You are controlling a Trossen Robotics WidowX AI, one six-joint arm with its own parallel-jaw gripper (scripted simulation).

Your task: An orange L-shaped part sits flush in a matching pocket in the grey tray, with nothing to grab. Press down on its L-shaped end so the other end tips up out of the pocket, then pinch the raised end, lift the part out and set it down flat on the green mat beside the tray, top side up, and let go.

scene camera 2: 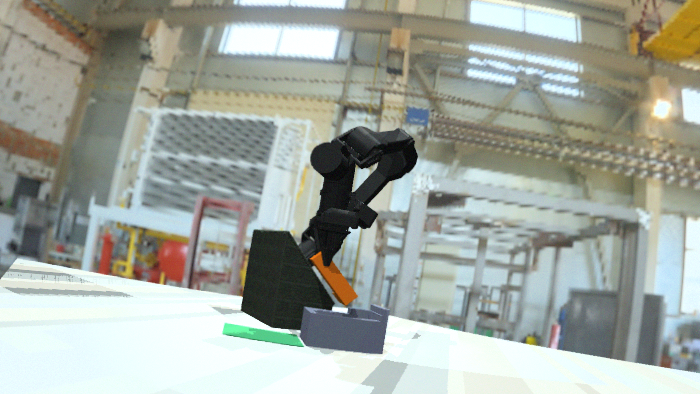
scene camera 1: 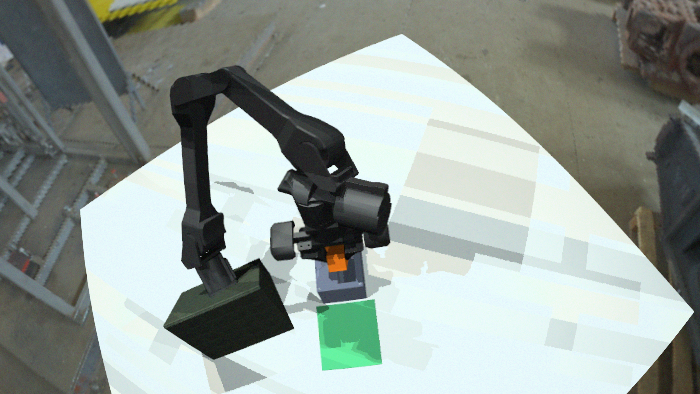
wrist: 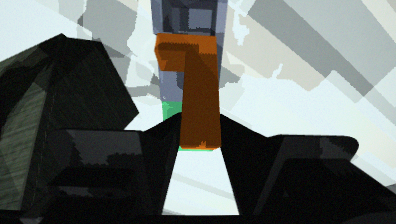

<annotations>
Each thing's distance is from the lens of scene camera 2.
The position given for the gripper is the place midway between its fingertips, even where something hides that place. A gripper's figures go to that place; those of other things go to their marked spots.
gripper (scene camera 2: 324, 266): 0.84 m
orange L-shaped part (scene camera 2: 342, 291): 0.84 m
green mat (scene camera 2: 275, 337): 0.85 m
</annotations>
